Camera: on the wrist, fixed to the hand. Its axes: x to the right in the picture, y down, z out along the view.
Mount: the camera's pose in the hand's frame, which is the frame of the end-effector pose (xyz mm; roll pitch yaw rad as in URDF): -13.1 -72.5 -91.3 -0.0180 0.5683 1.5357
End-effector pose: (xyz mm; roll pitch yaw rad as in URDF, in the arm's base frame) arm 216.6 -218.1 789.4 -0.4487 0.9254 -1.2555
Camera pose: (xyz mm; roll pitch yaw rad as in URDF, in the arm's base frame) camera 101.8 -204.6 769.3 1.1880 0.5646 1.2148
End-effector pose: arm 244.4 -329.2 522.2 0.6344 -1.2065 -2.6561
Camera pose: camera 150.2 -374.0 468.4 -1.2059 -0.0511 -1.0343
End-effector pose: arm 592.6 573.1 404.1 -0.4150 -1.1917 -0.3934
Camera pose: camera 595.2 460.3 371.8 -1.3546 0.2843 0.2216
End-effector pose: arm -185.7 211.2 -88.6 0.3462 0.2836 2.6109
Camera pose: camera -129.4 221.3 -191.0 0.2850 0.2217 -2.0674
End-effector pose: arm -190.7 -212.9 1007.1 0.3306 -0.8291 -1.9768
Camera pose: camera -255.0 -263.8 923.2 -0.8454 0.1378 -0.6028
